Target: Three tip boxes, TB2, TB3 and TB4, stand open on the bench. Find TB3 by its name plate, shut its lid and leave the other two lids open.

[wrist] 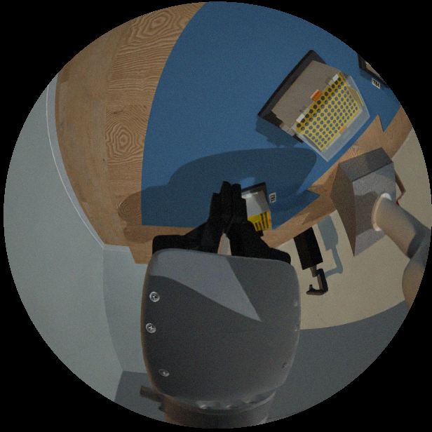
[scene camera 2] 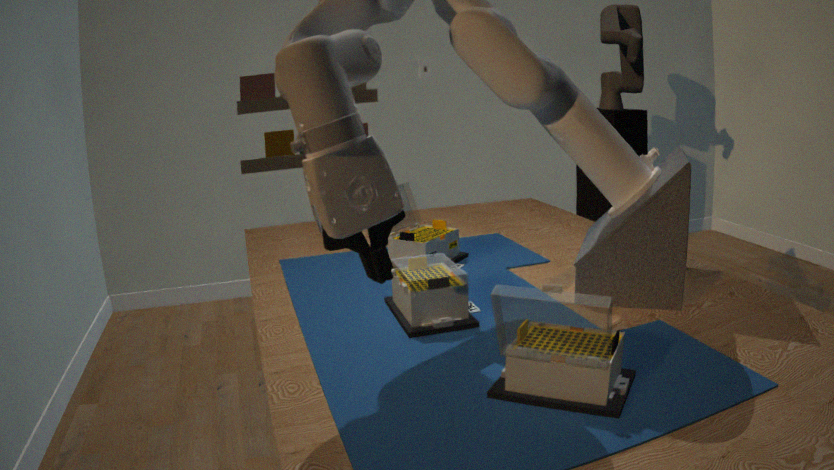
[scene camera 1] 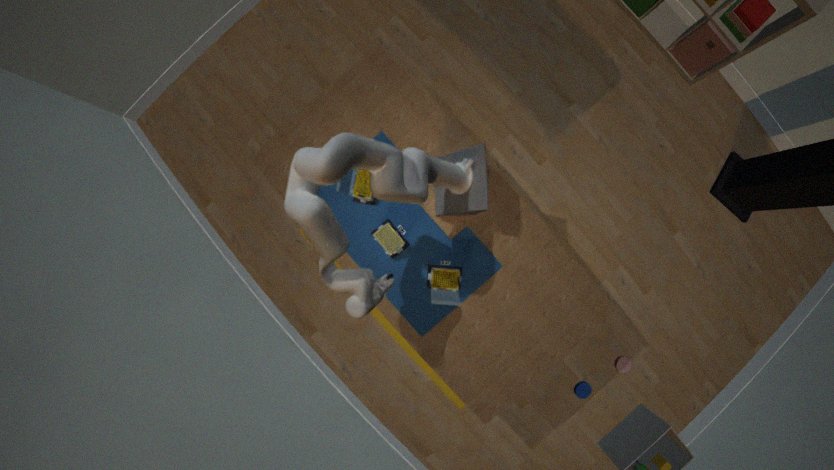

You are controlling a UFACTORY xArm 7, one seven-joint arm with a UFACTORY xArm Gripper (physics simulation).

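Observation:
The middle box has its clear lid lying down over its yellow rack; its name plate is too small to read. The front box has its lid raised; its plate reads TB4 in the wrist view. The far box has its lid raised, partly behind my gripper; its plate is hard to read. My gripper is shut and empty, above the mat, beside the middle box.
The boxes stand on a blue mat. The arm's grey base block stands right of the mat. A black pedestal stands beyond the bench. The upper arm overhangs near the far box in scene camera 1.

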